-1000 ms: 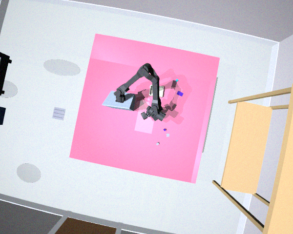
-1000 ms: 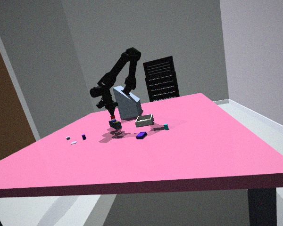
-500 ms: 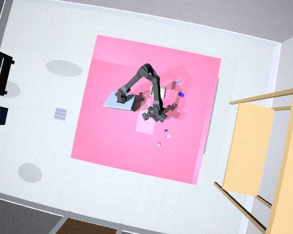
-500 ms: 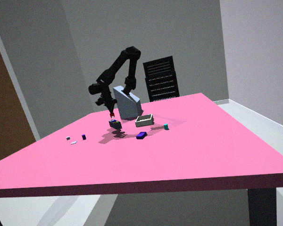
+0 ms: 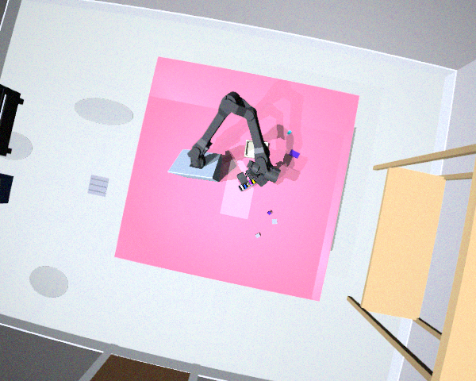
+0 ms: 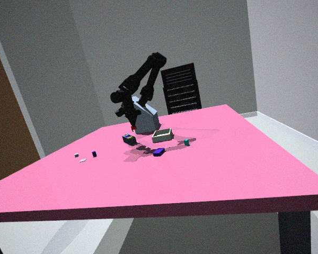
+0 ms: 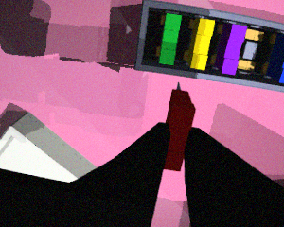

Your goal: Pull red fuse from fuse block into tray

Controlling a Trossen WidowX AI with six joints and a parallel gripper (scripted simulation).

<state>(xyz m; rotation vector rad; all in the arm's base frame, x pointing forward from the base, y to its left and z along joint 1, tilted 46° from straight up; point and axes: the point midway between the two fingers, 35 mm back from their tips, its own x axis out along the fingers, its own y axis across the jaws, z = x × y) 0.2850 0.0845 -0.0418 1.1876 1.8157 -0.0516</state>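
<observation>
The white tray lies 16 cm to the left of my gripper tip, 9 cm below it and 2 cm behind it. Also, from my gripper tip: red fuse 1 cm below; then purple block 22 cm ahead, 19 cm to the left, 9 cm below; then small dark blue piece 20 cm to the right, 15 cm ahead, 8 cm below.
</observation>
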